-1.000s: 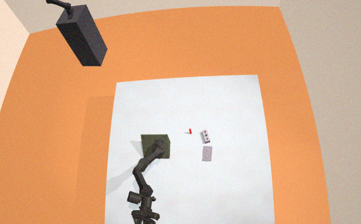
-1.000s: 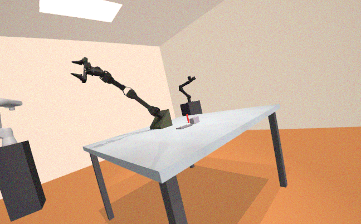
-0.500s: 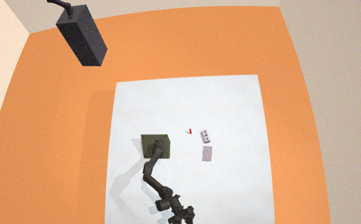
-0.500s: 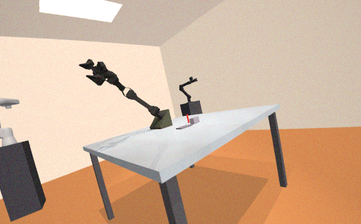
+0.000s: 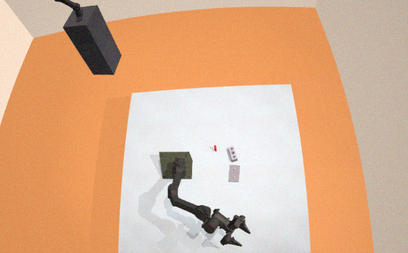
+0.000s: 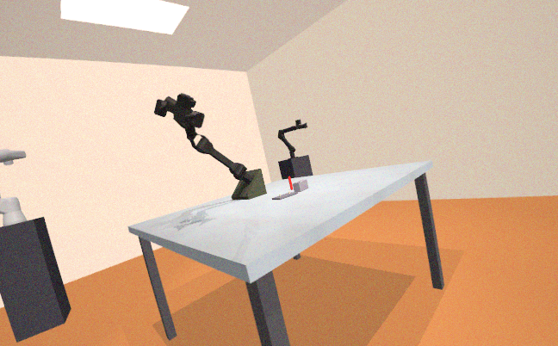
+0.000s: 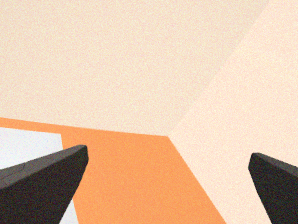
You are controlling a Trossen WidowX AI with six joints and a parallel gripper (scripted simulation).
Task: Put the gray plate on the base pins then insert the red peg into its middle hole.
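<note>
The gray plate lies 140 mm behind my gripper tip, 610 mm to the left of it and 400 mm below it. The rest, counted from my gripper tip: red peg 270 mm behind, 630 mm to the left, 400 mm below; base 120 mm behind, 480 mm to the left, 430 mm below.
</note>
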